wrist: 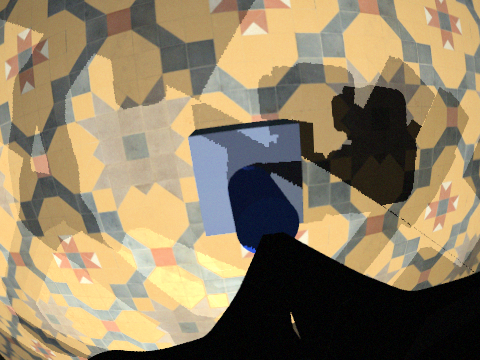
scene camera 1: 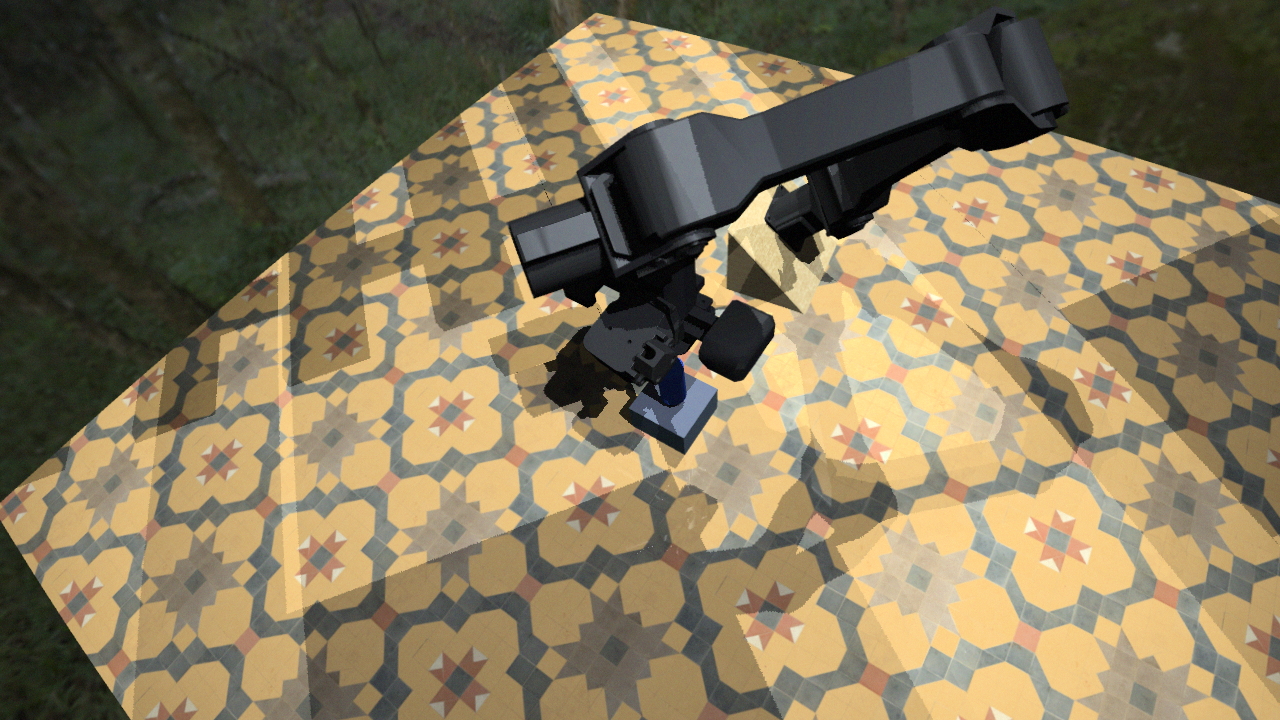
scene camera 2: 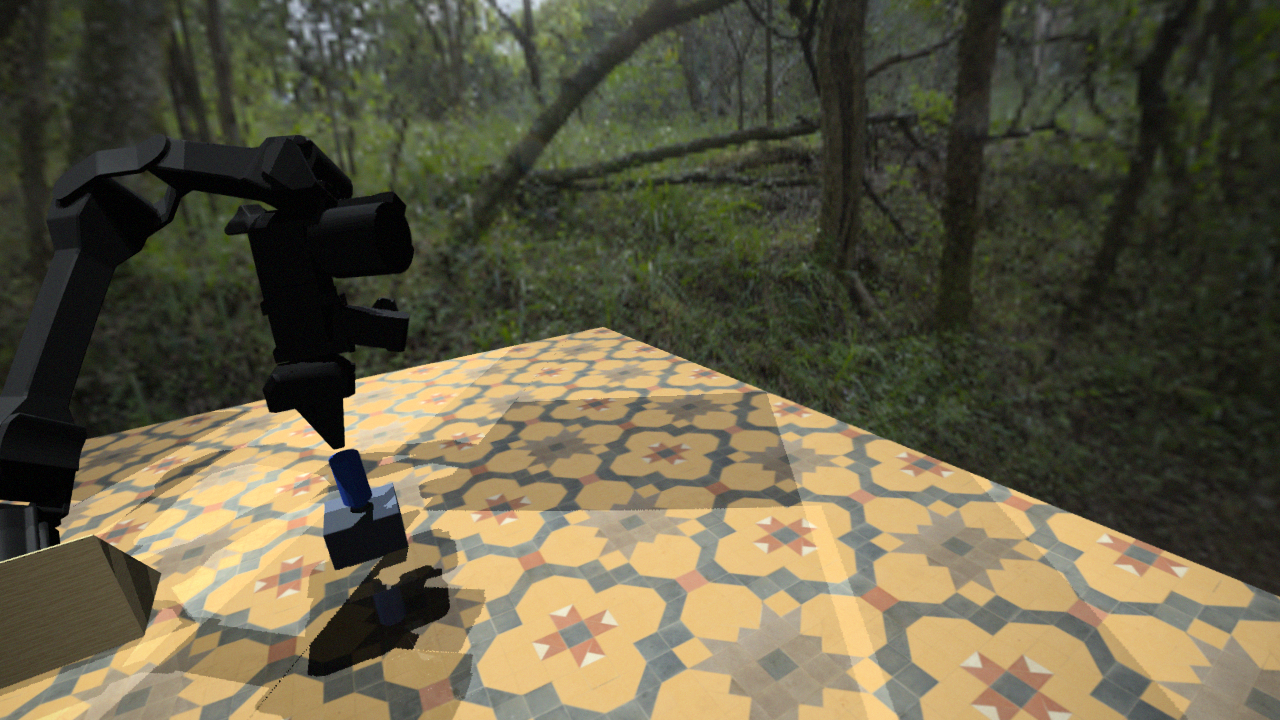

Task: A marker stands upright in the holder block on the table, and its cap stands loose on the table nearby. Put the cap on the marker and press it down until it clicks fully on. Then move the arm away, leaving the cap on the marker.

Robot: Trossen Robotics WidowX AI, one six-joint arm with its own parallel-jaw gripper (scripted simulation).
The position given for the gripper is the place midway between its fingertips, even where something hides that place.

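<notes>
The gripper point(scene camera 1: 669, 359), point(scene camera 2: 339, 447), point(wrist: 273, 243): shut, holding nothing. Blue marker cap point(scene camera 2: 346, 465), point(scene camera 1: 672, 389), point(wrist: 259, 207). Grey-blue holder block point(scene camera 2: 355, 545), point(scene camera 1: 672, 440).
</notes>
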